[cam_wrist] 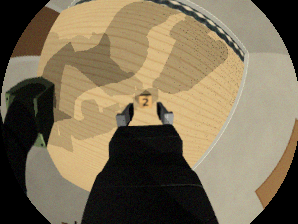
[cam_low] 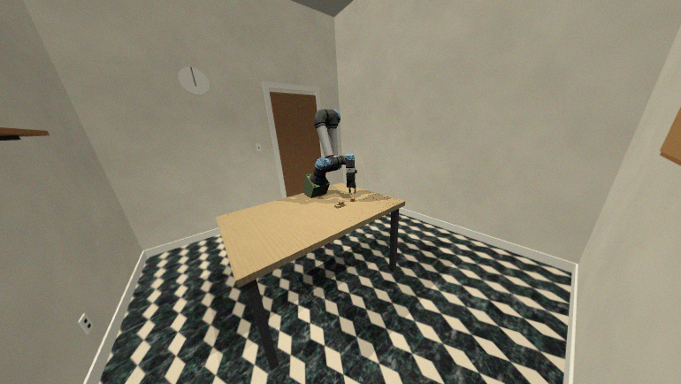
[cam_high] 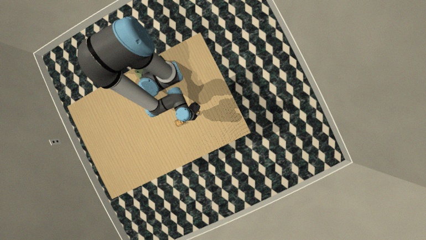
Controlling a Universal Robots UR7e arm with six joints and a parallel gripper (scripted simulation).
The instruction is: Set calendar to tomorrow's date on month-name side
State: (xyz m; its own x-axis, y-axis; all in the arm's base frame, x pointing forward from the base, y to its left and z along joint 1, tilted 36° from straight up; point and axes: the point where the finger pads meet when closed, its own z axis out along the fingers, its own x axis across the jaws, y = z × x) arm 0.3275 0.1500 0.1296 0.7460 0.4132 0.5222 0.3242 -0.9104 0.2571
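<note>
Right now my hand is 80 mm above the wooden cube. Also, from my hand: wooden tray 160 mm to the right, 90 mm below, 10 mm ahead.
</note>
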